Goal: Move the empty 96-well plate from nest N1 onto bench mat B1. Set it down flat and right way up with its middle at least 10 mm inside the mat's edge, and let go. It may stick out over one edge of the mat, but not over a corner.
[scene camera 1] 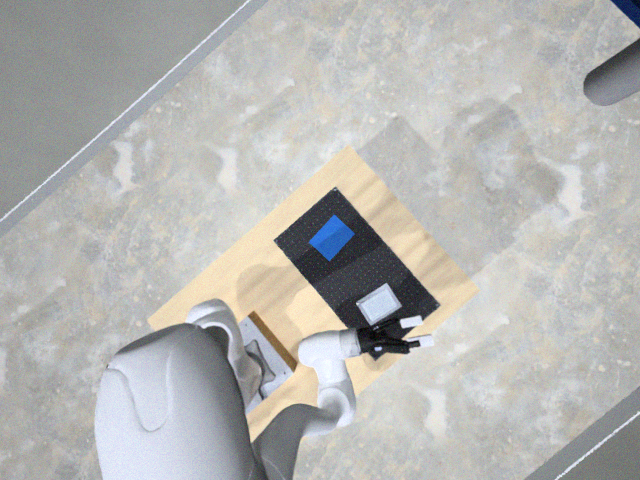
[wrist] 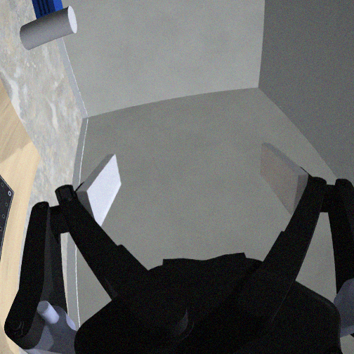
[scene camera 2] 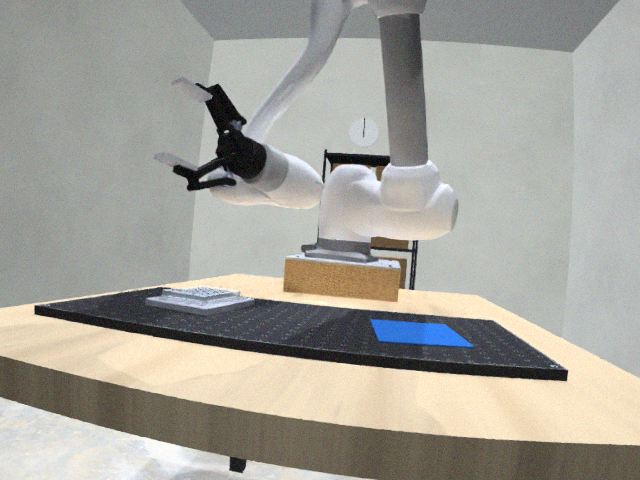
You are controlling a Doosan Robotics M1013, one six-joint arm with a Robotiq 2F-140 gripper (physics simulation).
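Pixels of known places: gripper, fingertip midpoint: (scene camera 1: pixel 426 328) (scene camera 2: pixel 168 116); arm's base, link origin: (scene camera 1: pixel 247 368) (scene camera 2: pixel 342 259).
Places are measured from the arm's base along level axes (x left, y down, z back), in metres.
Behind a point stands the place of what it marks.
The pale 96-well plate (scene camera 1: pixel 378 303) {x -0.050, y 0.058, z -0.608 m} (scene camera 2: pixel 200 292) {x -0.049, y 0.059, z -0.630 m} sits flat in nest N1, a light grey holder (scene camera 2: pixel 200 307) {x -0.010, y 0.073, z -0.685 m} at one end of the dark board. Bench mat B1 (scene camera 1: pixel 331 237) {x 0.298, y 0.082, z -0.576 m} (scene camera 2: pixel 421 333) {x 0.305, y 0.082, z -0.587 m} is a flat blue rectangle near the board's other end, with nothing on it. My gripper (scene camera 1: pixel 417 331) {x -0.108, y -0.223, z -0.684 m} (scene camera 2: pixel 183 125) (wrist: pixel 189 163) is open and empty. It points sideways, high above the board, beyond the nest and away from the mat. The plate, the nest and the mat do not show in the wrist view.
The dark perforated board (scene camera 1: pixel 356 271) {x 0.111, y 0.084, z -0.596 m} (scene camera 2: pixel 310 322) {x 0.138, y 0.084, z -0.606 m} (wrist: pixel 4 210) lies on the wooden table (scene camera 1: pixel 206 289) {x 0.381, y 0.097, z 0.044 m} (scene camera 2: pixel 258 382) {x 0.190, y 0.097, z -0.872 m} (wrist: pixel 17 155). The arm's base stands on a wooden block (scene camera 2: pixel 341 279) {x 0.041, y 0.050, z -0.132 m}. A grey cylinder (scene camera 1: pixel 612 77) (wrist: pixel 49 28) is far off beyond the table.
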